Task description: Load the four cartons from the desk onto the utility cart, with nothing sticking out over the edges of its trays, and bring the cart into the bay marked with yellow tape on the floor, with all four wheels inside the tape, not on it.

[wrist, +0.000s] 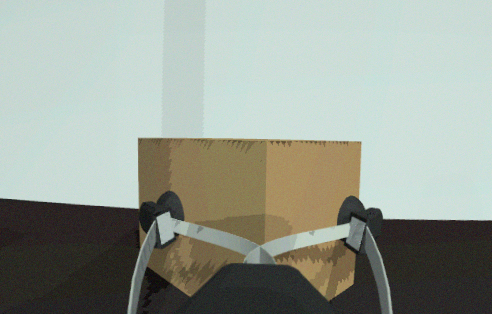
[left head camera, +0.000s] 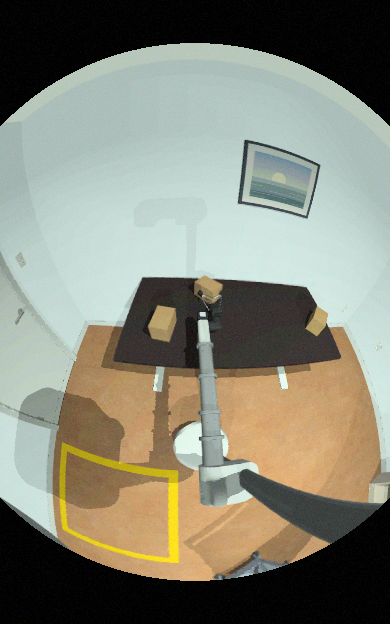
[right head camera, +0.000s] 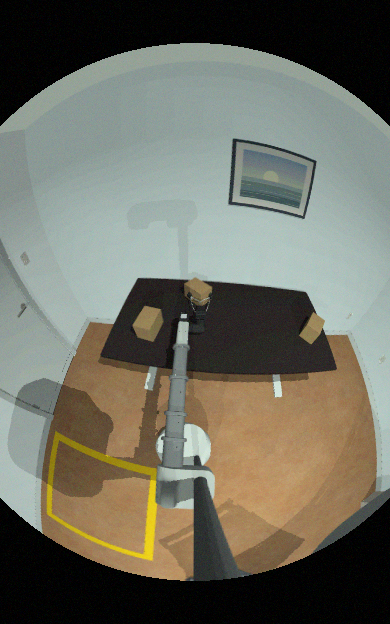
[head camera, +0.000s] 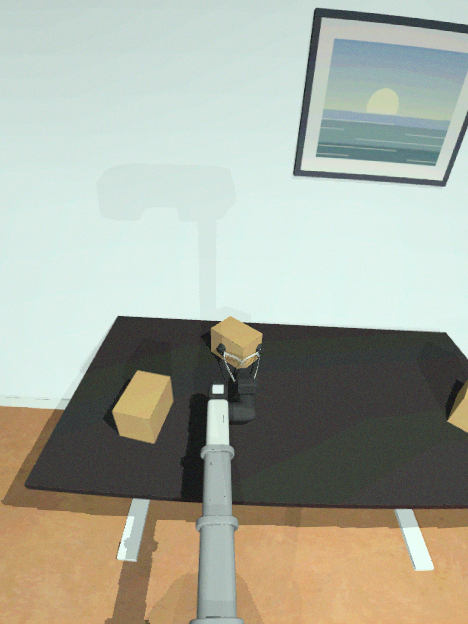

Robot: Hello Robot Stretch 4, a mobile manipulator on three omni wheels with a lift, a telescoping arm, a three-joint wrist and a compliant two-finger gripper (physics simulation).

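Where they show: robot's base at its link origin: (left head camera: 199,444) (right head camera: 184,445).
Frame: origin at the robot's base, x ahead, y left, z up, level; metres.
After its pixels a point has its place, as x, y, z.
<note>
My gripper (head camera: 240,348) @[0.975, -0.084, 0.752] (left head camera: 210,296) @[0.975, -0.084, 0.752] (right head camera: 200,297) @[0.975, -0.084, 0.752] (wrist: 259,213) @[0.975, -0.084, 0.752] has its fingertips against the two near faces of a brown carton (head camera: 236,335) @[0.963, -0.066, 0.811] (left head camera: 207,286) @[0.950, -0.059, 0.811] (right head camera: 198,288) @[0.951, -0.074, 0.811] (wrist: 220,175) @[0.921, -0.060, 0.789] and is shut on it. This carton stands corner-first near the desk's back edge. A second carton (head camera: 143,403) @[0.657, 0.210, 0.811] (left head camera: 162,322) @[0.652, 0.211, 0.811] (right head camera: 148,322) @[0.653, 0.197, 0.811] lies on the left of the black desk (head camera: 327,403) @[0.748, -0.372, 0.693] (left head camera: 265,330) @[0.663, -0.424, 0.693] (right head camera: 250,335) @[0.665, -0.404, 0.693]. A third carton (head camera: 459,410) @[0.656, -0.770, 0.759] (left head camera: 317,321) @[0.631, -0.797, 0.804] (right head camera: 312,328) @[0.630, -0.801, 0.809] is at the right end. The yellow tape bay (left head camera: 173,515) @[-0.721, 0.238, -0.027] (right head camera: 150,520) @[-0.814, 0.248, -0.026] is on the floor, lower left. The fourth carton does not show.
A grey frame with small casters (left head camera: 255,567) shows partly at the bottom of the left head view; I cannot tell whether it is the cart. The wall stands close behind the desk, with a framed picture (head camera: 385,100) @[1.191, -0.502, 1.560] (left head camera: 279,179) @[1.191, -0.504, 1.543] (right head camera: 272,178) @[1.190, -0.510, 1.540] on it.
</note>
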